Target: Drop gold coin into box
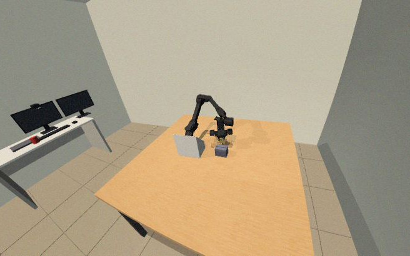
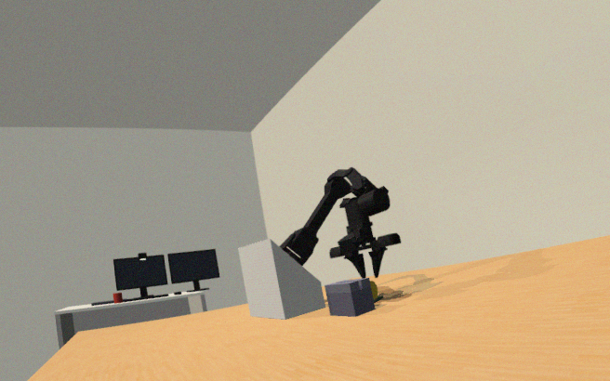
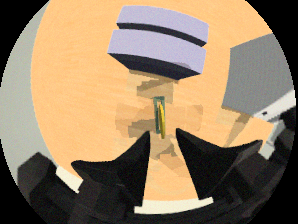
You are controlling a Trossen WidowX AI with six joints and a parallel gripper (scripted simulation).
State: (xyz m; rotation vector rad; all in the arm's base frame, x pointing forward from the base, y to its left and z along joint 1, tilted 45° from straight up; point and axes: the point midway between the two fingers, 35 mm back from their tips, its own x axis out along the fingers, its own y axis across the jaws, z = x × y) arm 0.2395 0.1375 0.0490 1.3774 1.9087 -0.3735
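Now: gripper tip 3 cm above the gold coin.
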